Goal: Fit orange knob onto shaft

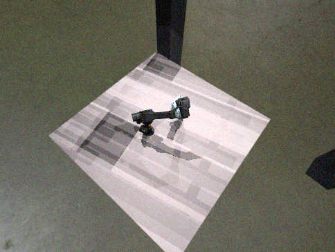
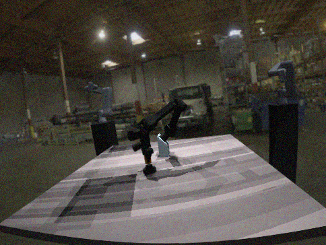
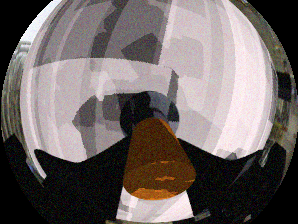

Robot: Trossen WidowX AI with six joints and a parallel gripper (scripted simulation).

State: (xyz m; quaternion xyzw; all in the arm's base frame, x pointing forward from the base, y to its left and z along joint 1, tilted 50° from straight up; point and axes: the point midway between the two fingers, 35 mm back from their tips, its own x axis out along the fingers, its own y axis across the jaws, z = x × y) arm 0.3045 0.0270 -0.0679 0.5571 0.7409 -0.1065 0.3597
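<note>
The orange knob is 30 mm above my gripper tip. Round my gripper tip: dark round pedestal 40 mm below.
</note>
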